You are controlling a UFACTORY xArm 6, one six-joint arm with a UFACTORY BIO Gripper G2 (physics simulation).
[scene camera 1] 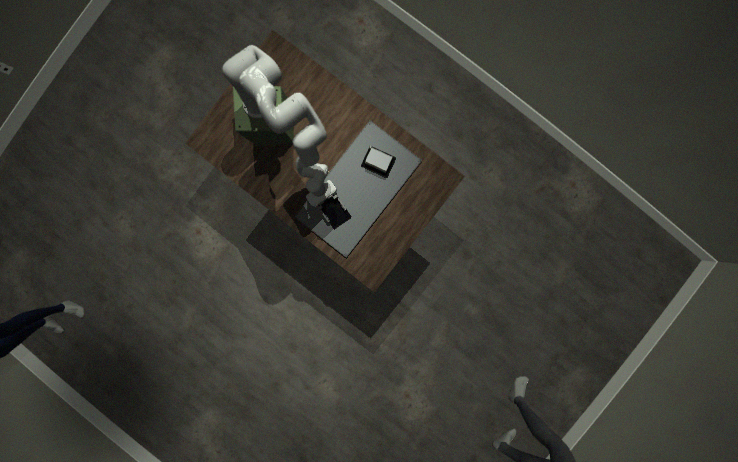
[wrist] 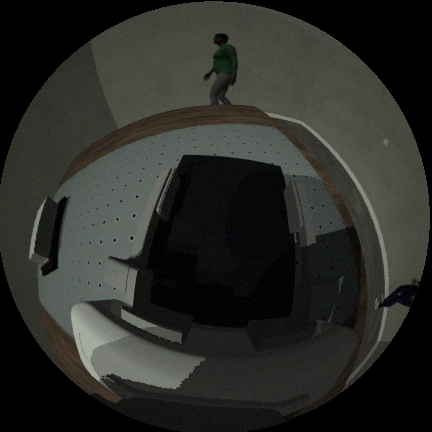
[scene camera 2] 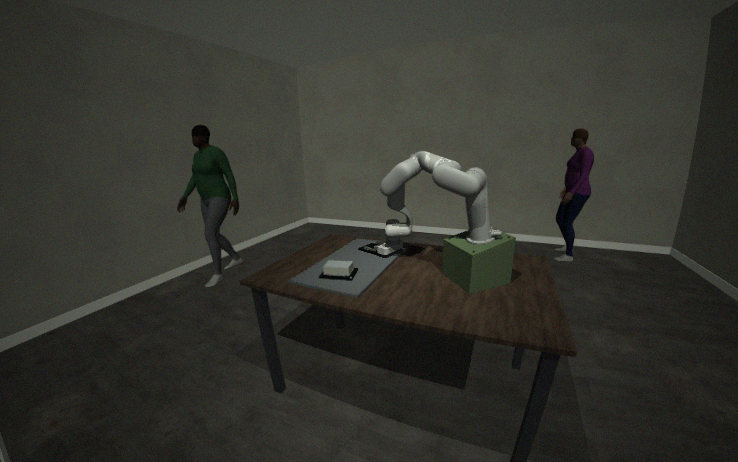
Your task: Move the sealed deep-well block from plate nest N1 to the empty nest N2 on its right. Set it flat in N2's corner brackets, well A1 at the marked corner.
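Pixels of known places: hand, its tool point: [scene camera 1: 335, 212] [wrist: 232, 197] [scene camera 2: 373, 245]; arm's base, origin of its link: [scene camera 1: 256, 106] [scene camera 2: 480, 238].
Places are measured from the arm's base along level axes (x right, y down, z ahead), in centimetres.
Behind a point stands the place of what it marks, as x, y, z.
The white-topped deep-well block [scene camera 1: 379, 160] {-24.2, 13.1, 61.7} [scene camera 2: 338, 268] {-27.9, 13.7, 58.4} [wrist: 47, 232] {-20.1, 16.1, 61.0} sits upright in a black nest [scene camera 2: 354, 274] {-22.9, 17.7, 52.9}. The other black nest [scene camera 1: 340, 218] {13.8, 17.3, 67.0} [scene camera 2: 369, 248] [wrist: 220, 280] {11.9, 17.3, 57.1} shows no white block on it and lies low under the gripper. My gripper [scene camera 1: 336, 211] {13.4, 16.3, 63.0} [scene camera 2: 384, 250] [wrist: 231, 205] {13.4, 16.3, 63.0} is low over this nest, partly open, with nothing between its fingers. In the wrist view the fingers stand at the nest's left and right sides. The nest labels and the A1 mark cannot be read. The hand hides part of the nest in the scene views.
Both nests are on a grey perforated plate [scene camera 1: 375, 201] {-6.7, 18.5, 75.0} [scene camera 2: 375, 272] {-15.2, 18.5, 45.9} [wrist: 120, 190] {0.0, 18.5, 67.5} on the wooden table [scene camera 1: 430, 185] {-35.0, 19.8, 91.8} [scene camera 2: 435, 299] {-25.8, 19.8, 12.2}. The arm stands on a green base box [scene camera 1: 239, 117] {10.1, -1.7, -1.4} [scene camera 2: 479, 264] {-13.0, 7.1, -2.0}. Two people [scene camera 2: 209, 185] [scene camera 2: 577, 179] are in the room, away from the table.
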